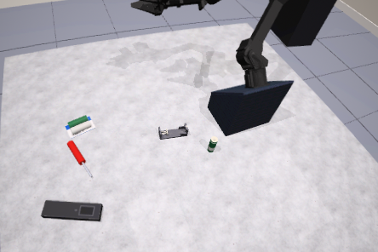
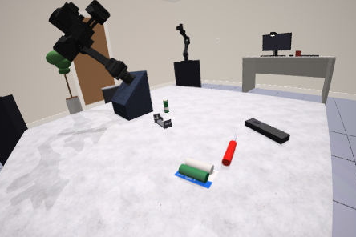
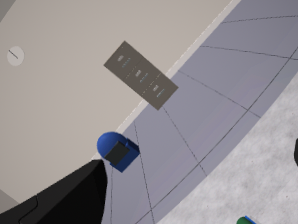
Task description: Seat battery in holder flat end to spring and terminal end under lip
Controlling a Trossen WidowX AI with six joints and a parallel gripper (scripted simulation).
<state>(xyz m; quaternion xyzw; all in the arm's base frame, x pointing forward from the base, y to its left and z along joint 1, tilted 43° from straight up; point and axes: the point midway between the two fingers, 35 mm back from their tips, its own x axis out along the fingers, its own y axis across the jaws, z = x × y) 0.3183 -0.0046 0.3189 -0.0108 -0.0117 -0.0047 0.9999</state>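
Now: the battery 200 mm behind my gripper tip, 320 mm to the left of it and 340 mm below it. The rest, counted from my gripper tip: red screwdriver (220 mm ahead, 270 mm to the left, 360 mm below); then black remote control (260 mm ahead, 420 mm to the left, 360 mm below).
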